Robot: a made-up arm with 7 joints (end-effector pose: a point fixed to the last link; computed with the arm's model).
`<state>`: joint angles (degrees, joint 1 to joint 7).
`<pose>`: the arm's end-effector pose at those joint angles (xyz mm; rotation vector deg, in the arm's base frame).
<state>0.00 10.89 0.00 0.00 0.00 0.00 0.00</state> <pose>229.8 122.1 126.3 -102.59 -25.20 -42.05</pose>
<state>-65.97 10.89 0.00 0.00 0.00 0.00 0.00</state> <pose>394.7 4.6 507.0 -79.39 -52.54 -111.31</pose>
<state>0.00 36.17 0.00 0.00 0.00 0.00 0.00</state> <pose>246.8 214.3 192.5 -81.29 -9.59 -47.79</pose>
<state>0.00 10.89 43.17 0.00 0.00 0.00 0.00</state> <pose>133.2 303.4 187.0 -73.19 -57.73 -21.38</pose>
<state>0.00 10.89 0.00 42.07 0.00 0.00 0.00</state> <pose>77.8 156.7 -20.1 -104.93 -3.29 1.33</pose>
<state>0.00 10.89 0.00 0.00 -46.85 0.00 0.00</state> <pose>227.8 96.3 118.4 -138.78 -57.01 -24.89</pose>
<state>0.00 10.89 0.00 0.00 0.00 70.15 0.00</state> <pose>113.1 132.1 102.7 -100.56 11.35 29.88</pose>
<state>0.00 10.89 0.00 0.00 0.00 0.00 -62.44</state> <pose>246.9 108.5 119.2 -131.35 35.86 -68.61</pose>
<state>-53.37 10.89 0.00 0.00 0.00 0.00 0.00</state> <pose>400.9 27.4 423.4 -86.21 -47.64 -98.43</pose>
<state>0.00 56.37 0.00 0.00 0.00 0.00 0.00</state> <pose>266.3 261.3 269.1 -63.63 2.13 -50.87</pose>
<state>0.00 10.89 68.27 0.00 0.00 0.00 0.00</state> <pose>25.1 356.7 225.2 -53.43 -73.05 -8.90</pose>
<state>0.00 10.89 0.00 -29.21 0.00 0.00 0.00</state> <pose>255.2 93.8 271.7 -94.41 -40.02 -71.89</pose>
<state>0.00 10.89 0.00 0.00 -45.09 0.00 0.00</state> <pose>227.8 97.3 118.4 -137.52 -55.74 -25.71</pose>
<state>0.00 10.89 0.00 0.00 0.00 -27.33 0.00</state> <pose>253.7 113.2 168.3 -95.11 -39.08 -69.99</pose>
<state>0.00 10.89 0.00 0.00 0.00 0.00 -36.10</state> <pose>241.7 116.7 122.2 -121.62 8.04 -58.07</pose>
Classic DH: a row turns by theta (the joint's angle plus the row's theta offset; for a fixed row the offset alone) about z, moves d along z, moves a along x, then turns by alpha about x. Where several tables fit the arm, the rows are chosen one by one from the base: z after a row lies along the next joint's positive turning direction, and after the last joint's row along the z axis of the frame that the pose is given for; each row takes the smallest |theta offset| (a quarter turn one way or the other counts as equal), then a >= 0, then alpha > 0; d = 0 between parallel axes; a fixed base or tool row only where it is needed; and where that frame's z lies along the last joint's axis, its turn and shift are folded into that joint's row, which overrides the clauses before.
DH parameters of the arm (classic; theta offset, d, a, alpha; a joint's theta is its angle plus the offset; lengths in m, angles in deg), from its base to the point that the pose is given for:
base (fixed): -4.07 0.4311 0.0026 -74.51
joint 1: -75.12 0.0157 -0.0039 -90
joint 2: 74 0.008 -0.014 90
joint 3: -90 -0.2023 0.0056 90
joint 4: -90 0.028 0.0236 90
joint 5: 0 0.202 -0.0205 -90
joint 6: -90 -0.005 0.0889 90
joint 7: -18.96 -0.0429 -0.005 -108.27
tool (fixed): -60.79 0.0227 0 0

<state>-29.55 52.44 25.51 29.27 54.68 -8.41 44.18</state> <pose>268.1 365.5 386.6 13.01 -37.07 -43.13</pose>
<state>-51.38 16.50 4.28 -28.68 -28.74 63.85 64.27</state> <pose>284.1 34.9 416.3 -83.56 -69.70 -28.54</pose>
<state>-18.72 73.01 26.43 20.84 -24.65 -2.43 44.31</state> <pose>241.5 374.3 477.5 -23.77 -82.93 -36.16</pose>
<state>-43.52 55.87 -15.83 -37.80 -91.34 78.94 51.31</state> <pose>195.3 50.7 393.3 -92.06 16.21 -34.12</pose>
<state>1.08 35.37 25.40 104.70 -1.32 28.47 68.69</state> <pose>-221.3 239.0 132.5 3.71 15.46 77.68</pose>
